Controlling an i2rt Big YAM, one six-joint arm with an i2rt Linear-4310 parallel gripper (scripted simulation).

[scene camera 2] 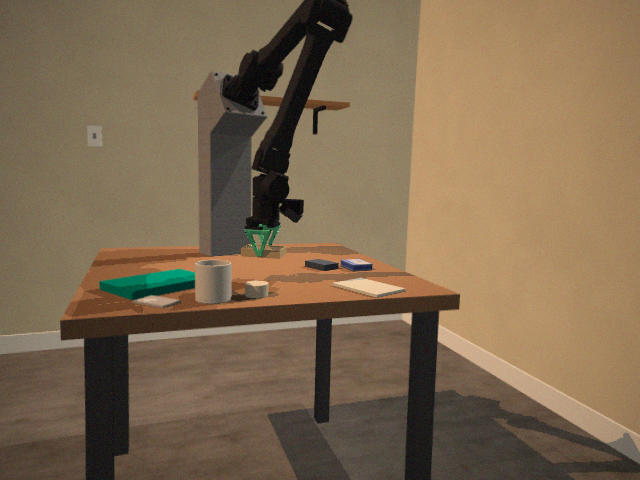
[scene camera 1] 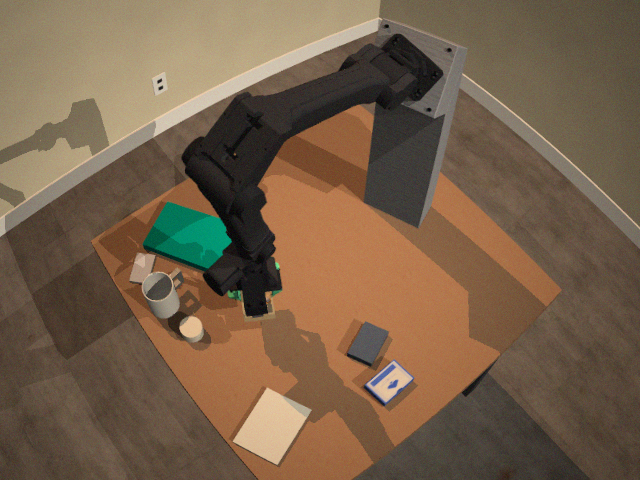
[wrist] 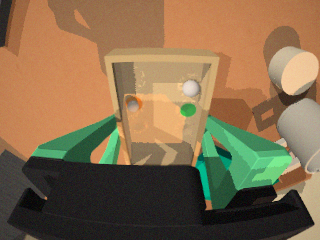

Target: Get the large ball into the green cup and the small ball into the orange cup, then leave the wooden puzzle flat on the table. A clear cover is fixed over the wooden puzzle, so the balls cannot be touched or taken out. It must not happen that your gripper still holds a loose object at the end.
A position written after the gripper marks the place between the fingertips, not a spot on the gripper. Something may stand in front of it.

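Observation:
A green block (scene camera 1: 185,235) is visible in the scene, and scene camera 2 shows the block (scene camera 2: 134,287) as well. The wrist view has a wooden puzzle (wrist: 161,97) in it, together with the gripper (wrist: 161,118), which can also be seen from scene camera 2 (scene camera 2: 262,253).

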